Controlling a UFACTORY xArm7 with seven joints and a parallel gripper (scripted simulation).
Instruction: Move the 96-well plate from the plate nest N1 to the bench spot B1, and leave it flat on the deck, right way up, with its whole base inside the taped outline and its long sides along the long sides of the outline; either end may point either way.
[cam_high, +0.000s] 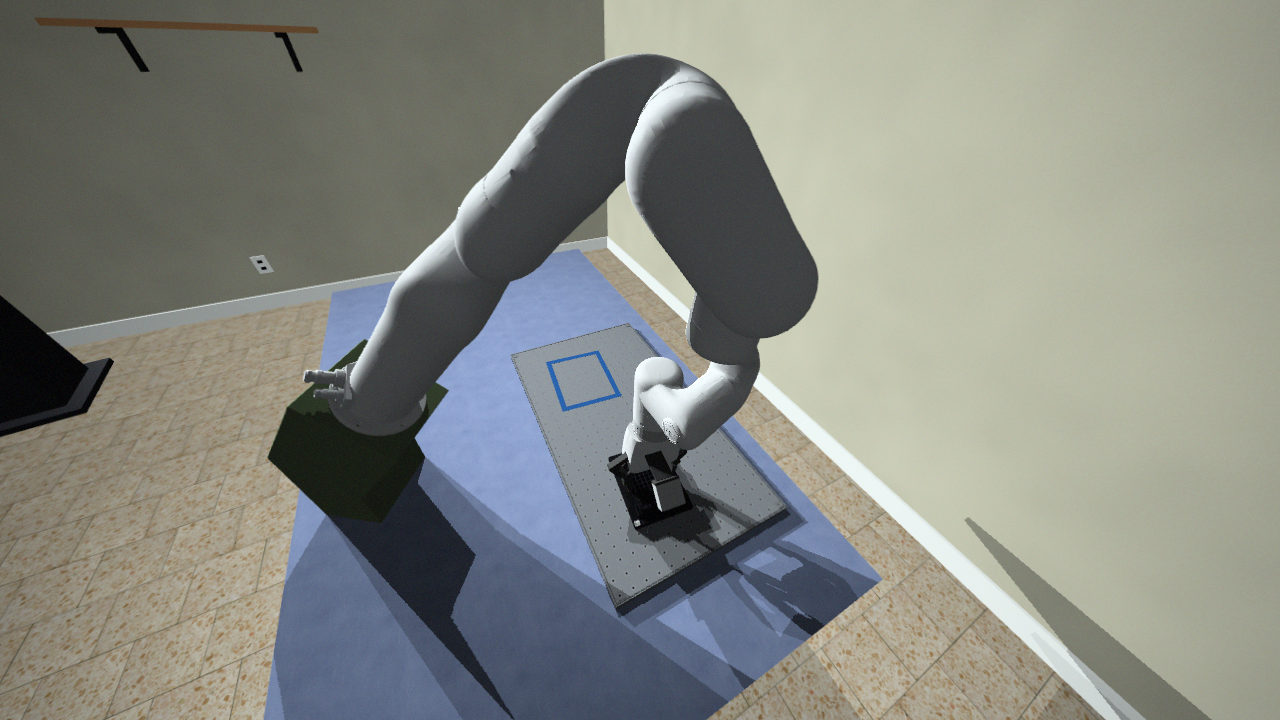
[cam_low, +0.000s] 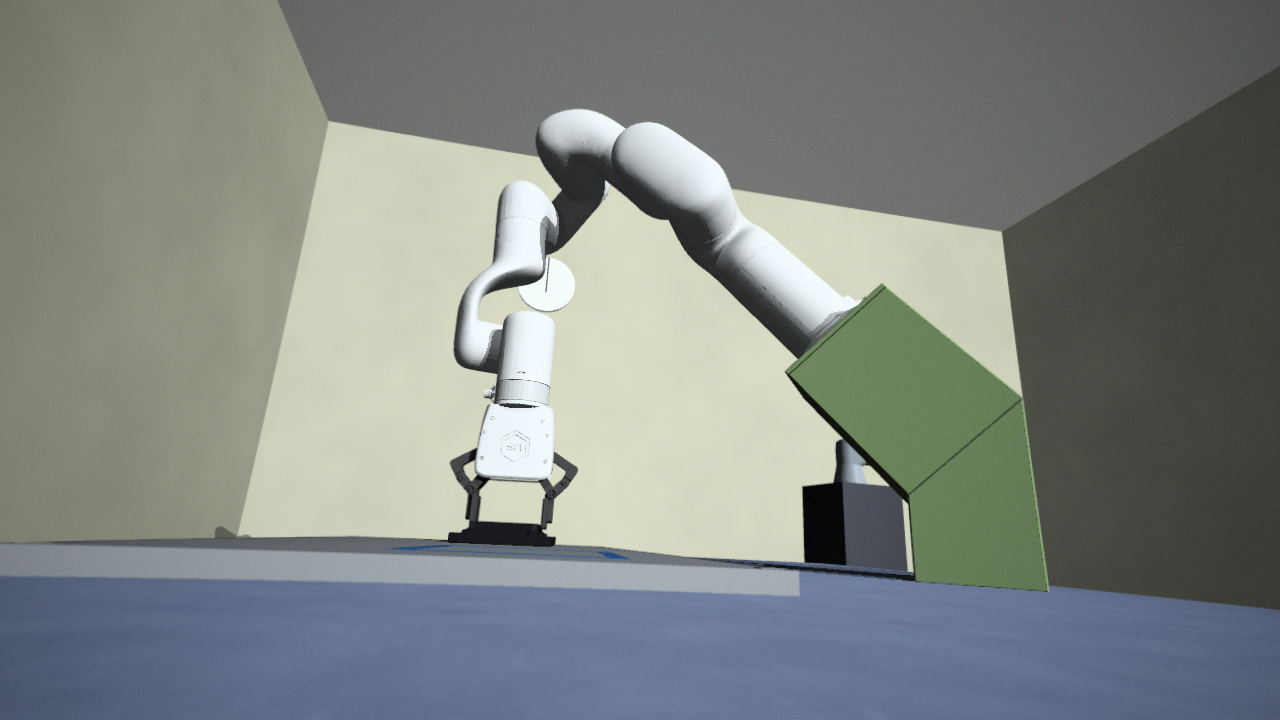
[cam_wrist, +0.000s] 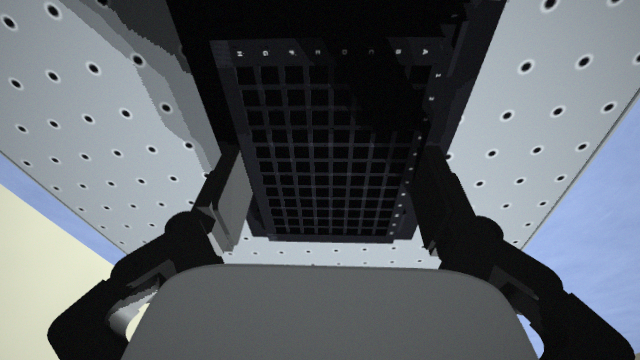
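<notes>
Now: hand 10 mm above the black 96-well plate. Also, from my hand: black plate nest N1 (20 mm below).
</notes>
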